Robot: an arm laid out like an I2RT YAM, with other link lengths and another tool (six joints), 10 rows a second.
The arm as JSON. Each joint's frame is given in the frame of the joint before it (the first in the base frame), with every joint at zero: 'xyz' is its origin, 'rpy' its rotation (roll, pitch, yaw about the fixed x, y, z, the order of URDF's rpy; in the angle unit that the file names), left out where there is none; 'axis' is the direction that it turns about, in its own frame. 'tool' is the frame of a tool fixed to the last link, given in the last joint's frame.
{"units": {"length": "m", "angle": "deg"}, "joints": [
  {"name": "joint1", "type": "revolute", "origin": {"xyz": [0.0, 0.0, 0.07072]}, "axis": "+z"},
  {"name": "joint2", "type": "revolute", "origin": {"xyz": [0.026, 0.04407, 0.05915], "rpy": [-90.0, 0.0, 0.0]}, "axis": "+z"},
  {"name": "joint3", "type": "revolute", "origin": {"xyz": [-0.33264, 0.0, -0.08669], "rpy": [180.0, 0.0, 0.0]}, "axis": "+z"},
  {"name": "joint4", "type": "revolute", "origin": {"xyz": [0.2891, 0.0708, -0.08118]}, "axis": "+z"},
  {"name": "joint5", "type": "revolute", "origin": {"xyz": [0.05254, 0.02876, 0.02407], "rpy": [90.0, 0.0, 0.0]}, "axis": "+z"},
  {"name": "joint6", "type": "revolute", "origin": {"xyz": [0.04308, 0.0, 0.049], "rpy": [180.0, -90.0, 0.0]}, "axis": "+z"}
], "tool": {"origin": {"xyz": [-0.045, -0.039, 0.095], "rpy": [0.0, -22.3, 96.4]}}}
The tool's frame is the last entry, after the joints.
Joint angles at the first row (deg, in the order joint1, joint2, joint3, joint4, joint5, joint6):
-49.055 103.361 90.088 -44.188 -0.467 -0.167
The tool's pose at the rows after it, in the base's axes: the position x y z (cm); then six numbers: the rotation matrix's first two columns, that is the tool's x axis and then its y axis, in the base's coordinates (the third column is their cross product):
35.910, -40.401, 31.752, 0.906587, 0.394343, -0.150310, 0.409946, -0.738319, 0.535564
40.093, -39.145, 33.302, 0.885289, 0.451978, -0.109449, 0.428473, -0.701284, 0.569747
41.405, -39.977, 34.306, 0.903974, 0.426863, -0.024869, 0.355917, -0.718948, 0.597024
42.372, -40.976, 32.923, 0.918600, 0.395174, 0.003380, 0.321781, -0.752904, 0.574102
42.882, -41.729, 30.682, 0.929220, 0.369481, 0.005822, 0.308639, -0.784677, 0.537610
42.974, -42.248, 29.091, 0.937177, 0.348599, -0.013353, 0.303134, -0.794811, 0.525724
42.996, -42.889, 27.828, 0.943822, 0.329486, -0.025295, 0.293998, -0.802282, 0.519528
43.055, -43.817, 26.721, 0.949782, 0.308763, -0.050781, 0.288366, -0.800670, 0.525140
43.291, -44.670, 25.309, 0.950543, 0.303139, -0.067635, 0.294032, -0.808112, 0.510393
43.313, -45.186, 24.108, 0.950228, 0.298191, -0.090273, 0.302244, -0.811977, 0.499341
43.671, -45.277, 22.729, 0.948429, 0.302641, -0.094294, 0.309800, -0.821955, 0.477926
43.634, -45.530, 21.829, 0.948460, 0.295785, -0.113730, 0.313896, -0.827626, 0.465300
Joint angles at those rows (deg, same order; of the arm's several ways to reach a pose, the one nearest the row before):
-46.328 105.989 95.394 -45.289 -3.994 5.947
-42.607 108.457 100.597 -45.124 -5.247 6.723
-42.569 109.992 103.476 -42.714 -7.232 10.519
-42.540 112.978 105.606 -42.342 -7.521 13.484
-42.626 115.625 106.259 -42.318 -7.493 15.409
-42.583 117.040 105.761 -41.531 -6.184 16.078
-42.770 118.337 105.534 -40.632 -5.261 16.614
-42.954 119.990 105.901 -39.685 -3.455 16.568
-43.321 122.251 107.231 -40.069 -3.137 16.354
-43.501 123.757 107.710 -40.281 -2.389 16.011
-43.423 125.226 108.038 -40.464 -2.823 16.213
-43.444 126.361 108.544 -41.039 -2.076 16.262

